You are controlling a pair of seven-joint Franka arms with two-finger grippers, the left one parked.
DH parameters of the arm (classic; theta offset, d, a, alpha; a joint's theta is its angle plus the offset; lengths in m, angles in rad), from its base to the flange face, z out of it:
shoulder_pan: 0 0.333 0 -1.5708
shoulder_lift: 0 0 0 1.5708
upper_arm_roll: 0 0.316 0.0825 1.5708
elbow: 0 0 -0.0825 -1.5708
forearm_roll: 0 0.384 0 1.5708
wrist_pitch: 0 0 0.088 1.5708
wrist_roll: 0 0.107 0 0
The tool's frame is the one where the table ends.
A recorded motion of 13 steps. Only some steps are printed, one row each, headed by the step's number.
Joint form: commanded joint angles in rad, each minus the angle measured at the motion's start. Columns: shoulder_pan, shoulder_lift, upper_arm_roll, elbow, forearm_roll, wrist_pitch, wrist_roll.
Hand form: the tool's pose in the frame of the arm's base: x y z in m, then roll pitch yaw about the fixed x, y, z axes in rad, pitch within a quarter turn. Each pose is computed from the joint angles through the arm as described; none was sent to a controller.
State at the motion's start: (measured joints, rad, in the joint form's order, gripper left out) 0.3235 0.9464 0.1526 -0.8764 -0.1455 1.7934 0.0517
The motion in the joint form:
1: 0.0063 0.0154 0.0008 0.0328 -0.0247 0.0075 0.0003
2: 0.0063 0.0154 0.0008 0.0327 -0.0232 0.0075 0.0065
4: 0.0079 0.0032 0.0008 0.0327 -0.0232 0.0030 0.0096
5: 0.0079 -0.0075 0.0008 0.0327 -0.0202 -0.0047 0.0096
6: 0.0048 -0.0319 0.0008 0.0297 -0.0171 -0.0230 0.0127
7: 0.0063 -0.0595 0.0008 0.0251 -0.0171 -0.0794 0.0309
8: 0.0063 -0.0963 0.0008 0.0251 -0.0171 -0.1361 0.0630
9: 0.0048 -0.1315 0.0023 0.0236 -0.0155 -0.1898 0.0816
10: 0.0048 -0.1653 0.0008 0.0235 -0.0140 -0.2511 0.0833
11: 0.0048 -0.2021 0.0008 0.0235 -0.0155 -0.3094 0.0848
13: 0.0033 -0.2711 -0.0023 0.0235 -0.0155 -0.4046 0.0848
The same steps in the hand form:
1: 0.7249 0.3062 0.3334 3.1016 -0.0048 0.4047
2: 0.7249 0.3064 0.3334 3.1031 -0.0049 0.3981
4: 0.7239 0.3073 0.3426 3.1021 -0.0127 0.3965
5: 0.7229 0.3071 0.3502 3.1039 -0.0155 0.3955
6: 0.7211 0.3040 0.3662 3.1042 -0.0186 0.3884
7: 0.7138 0.3020 0.3805 3.0985 0.0139 0.3700
8: 0.7062 0.2984 0.4040 3.0913 0.0320 0.3353
9: 0.6982 0.2944 0.4257 3.0865 0.0507 0.3135
10: 0.6890 0.2896 0.4460 3.0789 0.0777 0.3071
11: 0.6788 0.2848 0.4688 3.0699 0.0982 0.3017
13: 0.6596 0.2739 0.5116 3.0563 0.1232 0.2905

